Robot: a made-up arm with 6 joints.
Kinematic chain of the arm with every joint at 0, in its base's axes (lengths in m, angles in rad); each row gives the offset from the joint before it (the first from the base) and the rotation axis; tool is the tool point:
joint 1: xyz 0 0 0.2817 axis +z
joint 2: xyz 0 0 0 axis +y
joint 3: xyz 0 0 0.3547 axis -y
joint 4: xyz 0 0 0 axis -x
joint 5: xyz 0.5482 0 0 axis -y
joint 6: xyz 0 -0.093 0 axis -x
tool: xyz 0 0 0
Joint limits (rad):
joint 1: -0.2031..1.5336
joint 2: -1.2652..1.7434
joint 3: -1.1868..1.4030
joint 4: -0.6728..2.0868
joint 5: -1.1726..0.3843
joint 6: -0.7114..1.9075
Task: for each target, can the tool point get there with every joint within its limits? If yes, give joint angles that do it. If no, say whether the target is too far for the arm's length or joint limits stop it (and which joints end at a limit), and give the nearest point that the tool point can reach.
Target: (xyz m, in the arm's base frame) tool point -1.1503 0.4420 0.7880
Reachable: no: too far | nearest point -0.8125 0.2142 0.6311 | short by 0.437 m
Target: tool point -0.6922 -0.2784 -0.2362
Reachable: no: joint limits stop it (at a limit: joint 2) | nearest point -0.1617 -0.0651 -0.0108 | short by 0.615 m
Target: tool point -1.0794 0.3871 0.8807
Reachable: no: too far | nearest point -0.7780 0.2071 0.7058 | short by 0.392 m
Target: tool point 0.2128 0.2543 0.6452
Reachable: yes | joints 0.8644 -0.6621 -0.6789 1.6051 -0.6655 0.9160
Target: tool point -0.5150 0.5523 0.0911
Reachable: no: joint limits stop it (at a limit: joint 1, joint 4) | nearest point -0.0260 0.5341 0.0911 | short by 0.489 m
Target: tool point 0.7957 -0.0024 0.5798
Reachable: yes | joints 0.0019 0.7469 0.6471 1.5284 -0.6616 0.6240
